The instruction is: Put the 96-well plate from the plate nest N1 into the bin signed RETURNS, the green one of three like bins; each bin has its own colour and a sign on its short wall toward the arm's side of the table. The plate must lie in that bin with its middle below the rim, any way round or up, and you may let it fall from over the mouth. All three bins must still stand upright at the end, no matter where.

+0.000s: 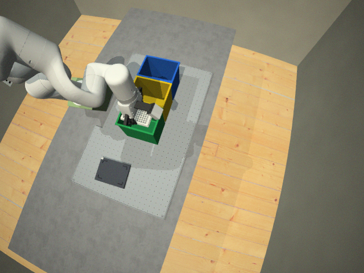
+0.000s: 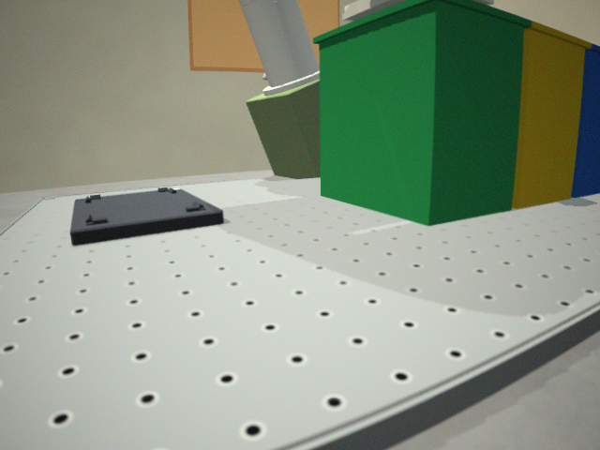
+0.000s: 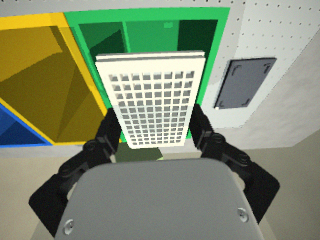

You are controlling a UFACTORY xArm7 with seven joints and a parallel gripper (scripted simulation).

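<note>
The white 96-well plate is 10 mm below my hand. Also, from my hand: yellow bin: 130 mm to the left, 130 mm below, 10 mm ahead; green bin: 130 mm below; blue bin: 260 mm to the left, 130 mm below, 30 mm ahead.
</note>
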